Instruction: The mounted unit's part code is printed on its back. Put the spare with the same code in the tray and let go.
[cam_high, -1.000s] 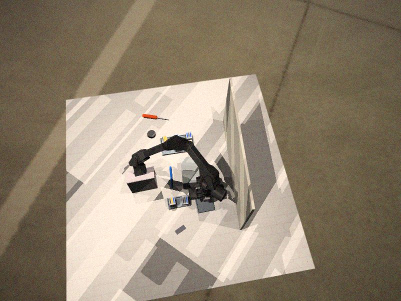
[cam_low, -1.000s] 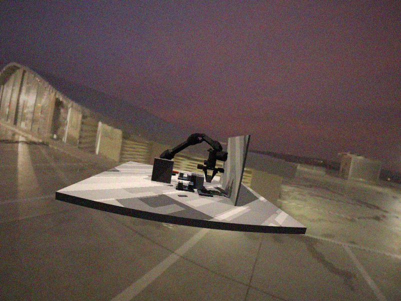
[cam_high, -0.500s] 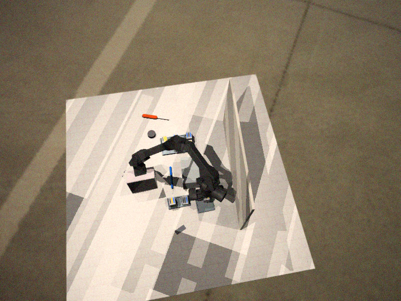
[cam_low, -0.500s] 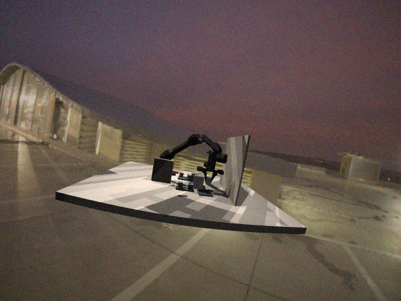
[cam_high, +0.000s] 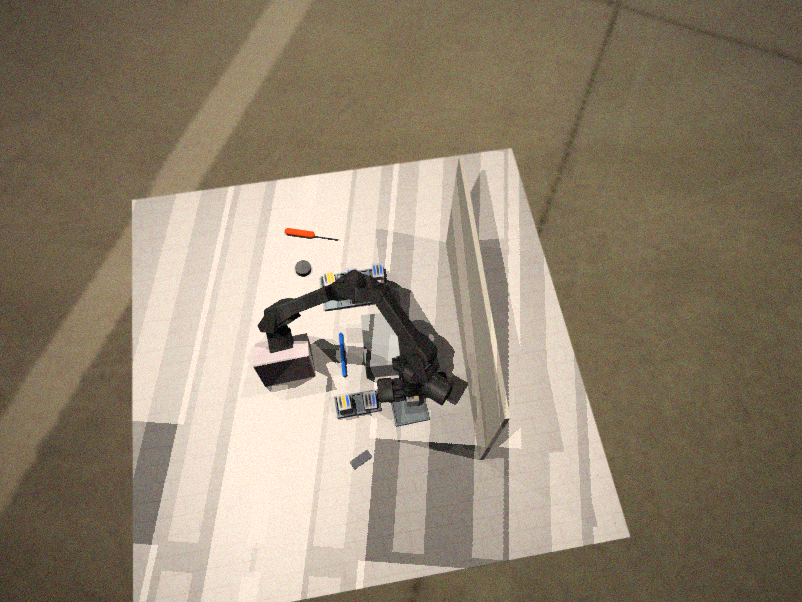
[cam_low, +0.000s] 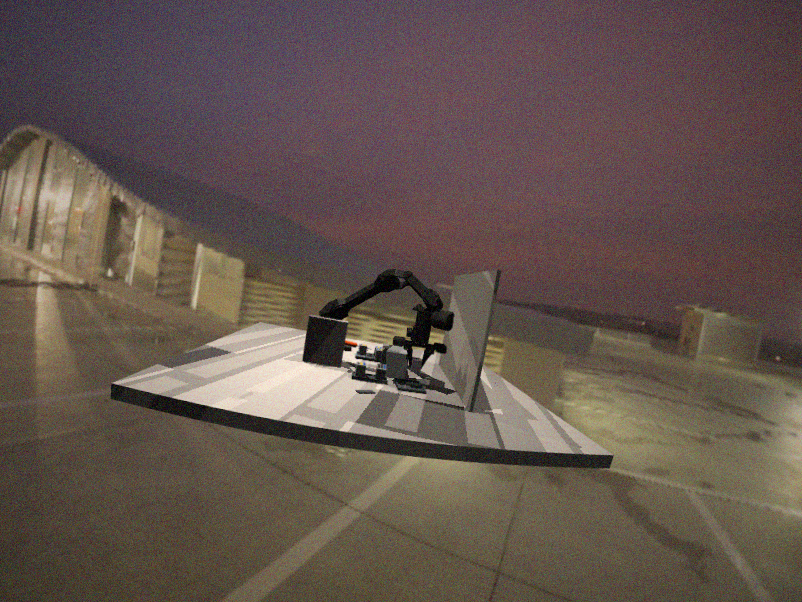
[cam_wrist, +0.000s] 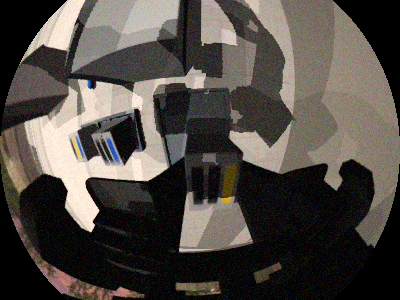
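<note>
The grey tray is 7 cm below my gripper tip, 1 cm to the left of it and 1 cm behind it. The rest, counted from my gripper tip: dark spare 2 cm above; grey mounted unit 19 cm to the left, 4 cm behind, 2 cm below; blue pen 20 cm to the left, 15 cm behind, 7 cm below.
</note>
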